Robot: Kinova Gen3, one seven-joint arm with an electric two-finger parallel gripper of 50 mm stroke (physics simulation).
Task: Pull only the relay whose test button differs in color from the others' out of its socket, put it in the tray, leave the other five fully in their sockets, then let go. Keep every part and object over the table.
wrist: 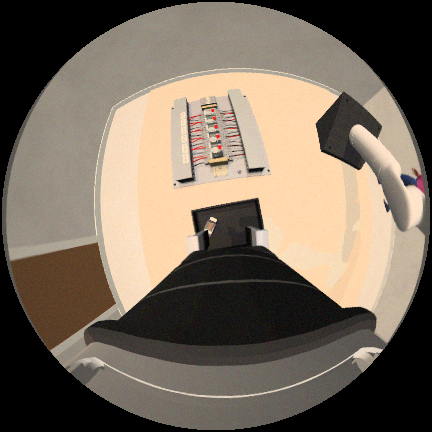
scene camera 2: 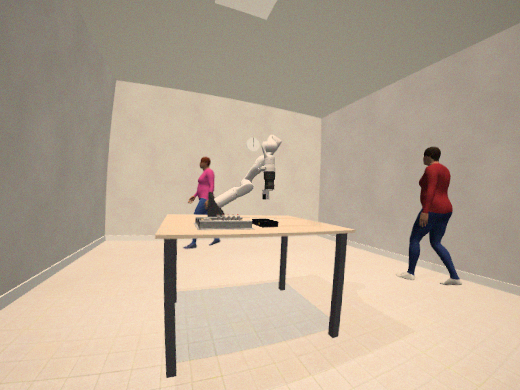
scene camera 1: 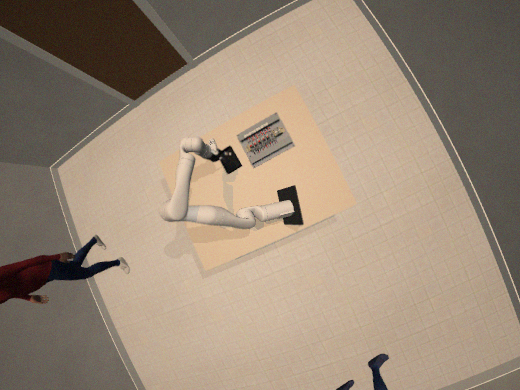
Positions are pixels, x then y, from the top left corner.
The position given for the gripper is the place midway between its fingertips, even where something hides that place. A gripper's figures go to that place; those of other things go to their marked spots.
The gripper (wrist: 226, 236): 19 cm from the lens. A grey panel (wrist: 203, 173) is 37 cm from the lens.
